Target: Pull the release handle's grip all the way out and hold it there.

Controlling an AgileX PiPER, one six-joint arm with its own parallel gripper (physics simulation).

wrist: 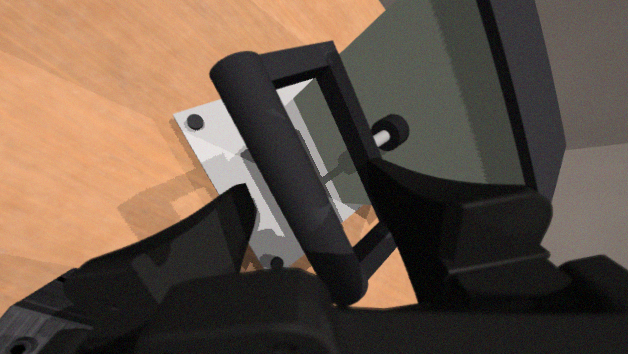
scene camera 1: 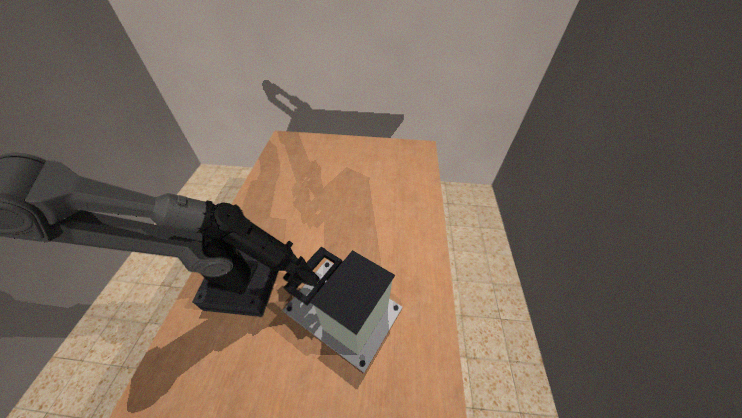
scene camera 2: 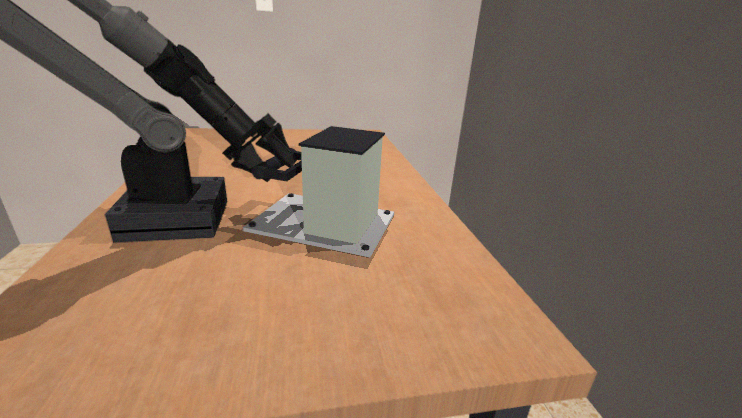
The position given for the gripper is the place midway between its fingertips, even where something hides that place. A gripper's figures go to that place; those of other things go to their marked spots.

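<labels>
The gripper (wrist: 308, 186) is 0.12 m from the lens, and there's a light grey plate (wrist: 211, 133) that's 0.20 m from the lens.
</labels>
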